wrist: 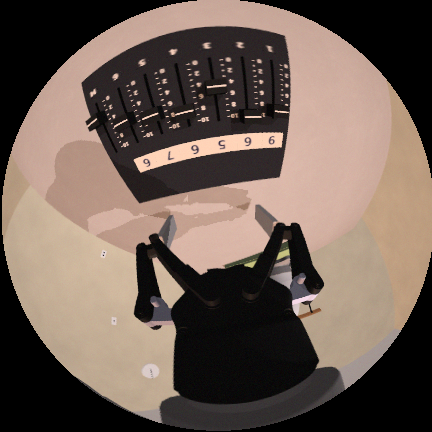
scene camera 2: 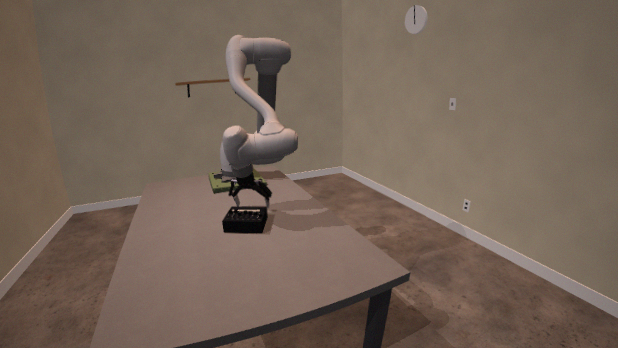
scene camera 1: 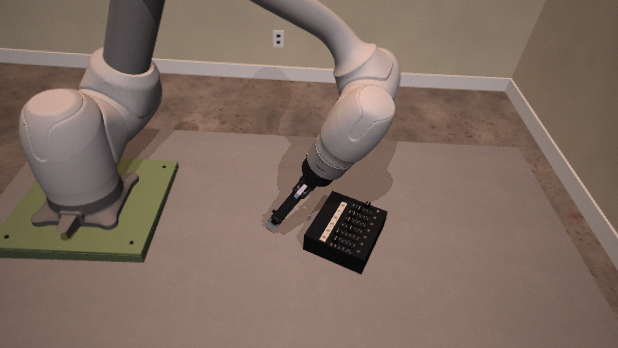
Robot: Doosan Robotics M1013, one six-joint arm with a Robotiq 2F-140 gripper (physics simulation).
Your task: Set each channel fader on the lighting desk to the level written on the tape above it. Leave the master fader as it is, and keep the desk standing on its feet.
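Places are measured from the arm's base along level axes (x right, y back, z down), in centimetres.
Pixels of known places: gripper, fingertip midpoint: (wrist: 215,216) (scene camera 2: 253,205); arm's base at its link origin: (scene camera 2: 234,176) (scene camera 1: 89,199).
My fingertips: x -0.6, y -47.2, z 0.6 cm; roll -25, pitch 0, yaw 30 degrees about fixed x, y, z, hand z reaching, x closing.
Note:
For each thing: its top centre in the pictures, then the offset to it from my fingertips. Level surfaces: height alone.
- black lighting desk at its top centre: (wrist: 187,113) (scene camera 1: 347,219) (scene camera 2: 244,210) dx +6.8, dy -14.3, dz -4.5 cm
- Fader 1 at its top centre: (wrist: 281,111) dx +12.4, dy -11.3, dz -4.5 cm
- fader 2 at its top centre: (wrist: 252,116) dx +10.2, dy -11.8, dz -4.5 cm
- fader 3 at its top centre: (wrist: 216,85) dx +9.2, dy -14.8, dz -4.5 cm
- Fader 4 at its top centre: (wrist: 183,111) dx +6.6, dy -14.5, dz -4.5 cm
- fader 5 at its top centre: (wrist: 149,115) dx +4.9, dy -15.9, dz -4.5 cm
- Fader 6 at its top centre: (wrist: 119,122) dx +3.1, dy -17.2, dz -4.5 cm
- master fader at its top centre: (wrist: 91,122) dx +1.5, dy -19.4, dz -4.5 cm
- grey table at its surface level: dz +2.3 cm
The black lighting desk (scene camera 1: 321,214) (scene camera 2: 243,226) (wrist: 215,167) stands upright on the table. In the wrist view its tape (wrist: 209,147) reads 9, 6, 5, 6, 7, 6 for channels 1 to 6. Fader 1 (wrist: 278,111) is near 9, fader 2 (wrist: 252,116) near 10, fader 3 (wrist: 216,87) near 5. Fader 4 (wrist: 183,113) and fader 5 (wrist: 150,116) look near 8. Fader 6 (wrist: 122,122) is around 7 to 8. The master fader (wrist: 94,121) is partway along its slot. My gripper (scene camera 1: 272,224) (scene camera 2: 252,204) (wrist: 215,216) is open and empty, beside the desk's tape edge, towards the arm's base.
The arm's base stands on a green plate (scene camera 1: 159,212) (scene camera 2: 218,188) on the grey table (scene camera 1: 225,300) (scene camera 2: 200,285). In the wrist view part of the green plate (wrist: 260,256) shows behind the fingers. The arm's shadow falls beside the desk.

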